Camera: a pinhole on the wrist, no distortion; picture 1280 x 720 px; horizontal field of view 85.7 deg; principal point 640.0 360.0 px. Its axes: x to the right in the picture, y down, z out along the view. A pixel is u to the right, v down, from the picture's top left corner.
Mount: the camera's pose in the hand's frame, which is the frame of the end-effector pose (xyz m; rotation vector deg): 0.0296 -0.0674 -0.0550 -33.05 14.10 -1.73
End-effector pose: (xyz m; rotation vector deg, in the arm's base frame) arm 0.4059 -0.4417 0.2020 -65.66 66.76 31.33
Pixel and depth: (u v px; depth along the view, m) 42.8 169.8 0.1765
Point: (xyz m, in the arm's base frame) 0.4413 -0.2919 0.2641
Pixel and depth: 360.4 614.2 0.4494
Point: 0.2251 -0.0740 0.0997
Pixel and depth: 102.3 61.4 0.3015
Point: 0.4890 -0.1318 0.2981
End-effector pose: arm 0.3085 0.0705 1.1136 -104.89 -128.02 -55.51
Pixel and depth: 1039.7 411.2 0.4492
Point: 0.4346 0.5353 1.1756
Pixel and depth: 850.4 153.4 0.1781
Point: 0.2867 0.2320 1.0776
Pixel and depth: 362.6 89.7 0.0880
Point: 0.2754 0.1043 1.0689
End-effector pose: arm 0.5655 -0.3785 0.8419 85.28 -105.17 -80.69
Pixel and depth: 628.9 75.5 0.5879
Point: 0.0445 -0.2828 0.6003
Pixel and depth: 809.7 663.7 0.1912
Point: 0.4381 -0.4702 0.8781
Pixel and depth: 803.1 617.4 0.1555
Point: 0.4743 -0.4575 0.8536
